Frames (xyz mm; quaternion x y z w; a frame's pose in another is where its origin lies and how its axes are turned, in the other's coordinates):
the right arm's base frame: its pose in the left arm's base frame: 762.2 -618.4 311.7 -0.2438 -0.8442 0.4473 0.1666
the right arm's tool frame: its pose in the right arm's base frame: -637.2 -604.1 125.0 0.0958 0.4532 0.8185 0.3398
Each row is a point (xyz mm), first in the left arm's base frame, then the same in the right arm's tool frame.
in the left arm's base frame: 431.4 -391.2 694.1
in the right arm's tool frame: -551.4 -867.4 517.8
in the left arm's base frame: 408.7 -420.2 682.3
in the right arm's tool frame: -564.8 -834.6 533.1
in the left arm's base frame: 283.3 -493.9 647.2
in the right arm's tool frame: -654.8 -742.7 609.6
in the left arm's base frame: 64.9 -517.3 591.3
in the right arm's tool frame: -815.2 -686.4 759.6
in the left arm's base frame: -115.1 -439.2 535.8
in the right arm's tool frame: -943.6 -733.8 910.7
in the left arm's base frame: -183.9 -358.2 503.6
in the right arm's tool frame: -987.6 -800.1 988.1
